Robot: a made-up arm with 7 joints. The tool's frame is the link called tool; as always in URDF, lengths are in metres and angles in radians.
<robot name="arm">
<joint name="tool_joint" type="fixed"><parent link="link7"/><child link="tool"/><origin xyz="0 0 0"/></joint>
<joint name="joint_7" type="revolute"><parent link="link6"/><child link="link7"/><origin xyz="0 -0.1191 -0.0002" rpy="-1.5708 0 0"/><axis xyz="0 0 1"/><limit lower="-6.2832" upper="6.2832" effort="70" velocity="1.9"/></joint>
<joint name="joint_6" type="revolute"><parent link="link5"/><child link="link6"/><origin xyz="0 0.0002 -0.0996" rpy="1.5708 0 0"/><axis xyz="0 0 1"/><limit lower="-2.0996" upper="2.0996" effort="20" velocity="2.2"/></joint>
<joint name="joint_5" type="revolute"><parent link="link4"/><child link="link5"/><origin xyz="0 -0.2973 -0.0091" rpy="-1.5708 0 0"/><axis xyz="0 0 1"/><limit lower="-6.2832" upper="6.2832" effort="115" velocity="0.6"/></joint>
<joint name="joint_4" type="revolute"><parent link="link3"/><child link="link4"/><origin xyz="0 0.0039 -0.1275" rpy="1.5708 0 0"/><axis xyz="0 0 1"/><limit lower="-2.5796" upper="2.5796" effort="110" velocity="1"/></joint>
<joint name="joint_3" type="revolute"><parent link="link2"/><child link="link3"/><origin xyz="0 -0.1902 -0.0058" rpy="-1.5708 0 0"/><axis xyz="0 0 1"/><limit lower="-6.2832" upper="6.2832" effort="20" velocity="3"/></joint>
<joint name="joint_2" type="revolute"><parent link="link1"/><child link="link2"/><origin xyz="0 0.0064 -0.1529" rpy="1.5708 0 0"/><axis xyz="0 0 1"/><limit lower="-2.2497" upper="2.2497" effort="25" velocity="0.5"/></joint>
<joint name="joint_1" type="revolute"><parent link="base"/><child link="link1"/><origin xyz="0 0 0.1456" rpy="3.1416 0 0"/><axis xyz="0 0 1"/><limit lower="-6.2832" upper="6.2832" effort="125" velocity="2.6"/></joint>
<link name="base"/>
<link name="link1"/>
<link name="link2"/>
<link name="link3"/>
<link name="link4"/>
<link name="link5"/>
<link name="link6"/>
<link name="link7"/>
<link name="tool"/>
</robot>
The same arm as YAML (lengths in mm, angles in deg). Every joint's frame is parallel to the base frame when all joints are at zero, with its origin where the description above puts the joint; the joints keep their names.
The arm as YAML. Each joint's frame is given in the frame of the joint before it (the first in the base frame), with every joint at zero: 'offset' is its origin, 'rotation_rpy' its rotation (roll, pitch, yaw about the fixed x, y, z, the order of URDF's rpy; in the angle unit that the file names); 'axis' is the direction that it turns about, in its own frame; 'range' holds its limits. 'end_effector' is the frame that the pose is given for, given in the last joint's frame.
length_unit: mm
angle_unit: deg
chain:
  - id: joint_1
    offset: [0.0, 0.0, 145.6]
    rotation_rpy: [0.0, 0.0, 0.0]
    axis: "-z"
    range: [-360.0, 360.0]
  - id: joint_2
    offset: [0.0, -6.4, 152.9]
    rotation_rpy: [0.0, 0.0, 0.0]
    axis: "+y"
    range: [-128.9, 128.9]
  - id: joint_3
    offset: [0.0, -5.8, 190.2]
    rotation_rpy: [0.0, 0.0, 0.0]
    axis: "-z"
    range: [-360.0, 360.0]
  - id: joint_4
    offset: [0.0, -3.9, 127.5]
    rotation_rpy: [0.0, 0.0, 0.0]
    axis: "+y"
    range: [-147.8, 147.8]
  - id: joint_5
    offset: [0.0, -9.1, 297.3]
    rotation_rpy: [0.0, 0.0, 0.0]
    axis: "-z"
    range: [-360.0, 360.0]
  - id: joint_6
    offset: [0.0, -0.2, 99.6]
    rotation_rpy: [0.0, 0.0, 0.0]
    axis: "+y"
    range: [-120.3, 120.3]
  - id: joint_7
    offset: [0.0, -0.2, 119.1]
    rotation_rpy: [0.0, 0.0, 0.0]
    axis: "-z"
    range: [-360.0, 360.0]
end_effector:
  offset: [0.0, 0.0, 0.0]
  rotation_rpy: [-180.0, 0.0, 0.0]

